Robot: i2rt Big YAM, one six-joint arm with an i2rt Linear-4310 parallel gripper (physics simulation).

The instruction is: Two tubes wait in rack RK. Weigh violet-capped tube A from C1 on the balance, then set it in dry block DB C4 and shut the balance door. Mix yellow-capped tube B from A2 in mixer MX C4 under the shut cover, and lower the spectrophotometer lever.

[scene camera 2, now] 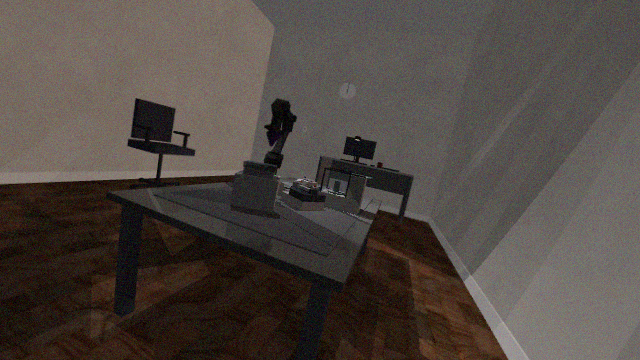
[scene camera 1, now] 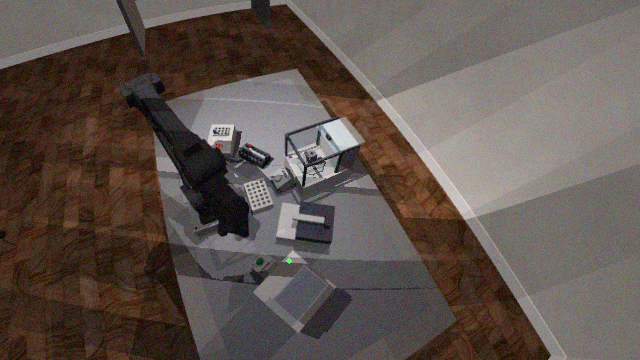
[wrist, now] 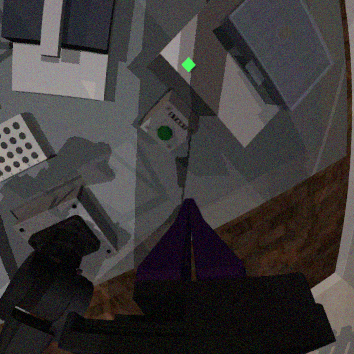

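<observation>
My gripper (scene camera 2: 273, 143) (wrist: 189, 203) is shut and empty, raised above the table. The wrist view shows its violet fingertips below a small START box (scene camera 1: 265, 266) (wrist: 154, 121) with a green button (scene camera 1: 259, 261) (wrist: 165, 133). The mixer (scene camera 1: 268, 291) (wrist: 245, 120) has its grey cover (scene camera 1: 303, 290) (wrist: 287, 47) down and a lit green indicator (scene camera 1: 289, 261) (wrist: 188, 64). A tiny violet spot (scene camera 1: 290, 156) shows at the left of the balance (scene camera 1: 320, 177); the balance's pale glass panel (scene camera 1: 341, 134) sits toward the back. Tube B's yellow cap cannot be made out.
A white rack with holes (scene camera 1: 251, 187) (wrist: 33, 134) stands beside a white-and-dark device with a lever (scene camera 1: 287, 222) (wrist: 60, 75). A white block with a red display (scene camera 1: 223, 144), a dark strip rack (scene camera 1: 264, 159) and a small grey device (scene camera 1: 282, 179) stand farther back.
</observation>
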